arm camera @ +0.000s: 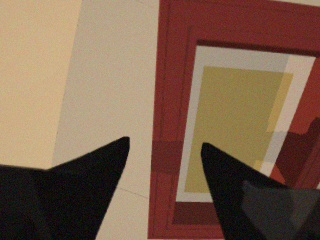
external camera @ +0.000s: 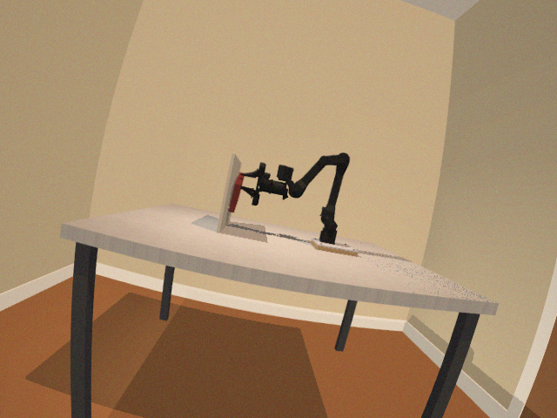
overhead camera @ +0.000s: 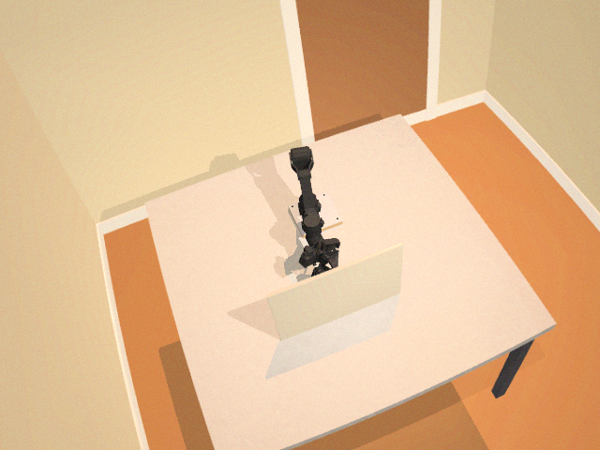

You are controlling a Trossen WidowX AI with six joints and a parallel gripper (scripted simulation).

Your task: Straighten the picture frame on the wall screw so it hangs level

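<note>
Right now the red picture frame is 50 mm below my gripper tip, 20 mm to the right of it and 10 mm ahead of it. From my gripper tip the other things lie so: wall panel (60 mm below, 20 mm ahead).
</note>
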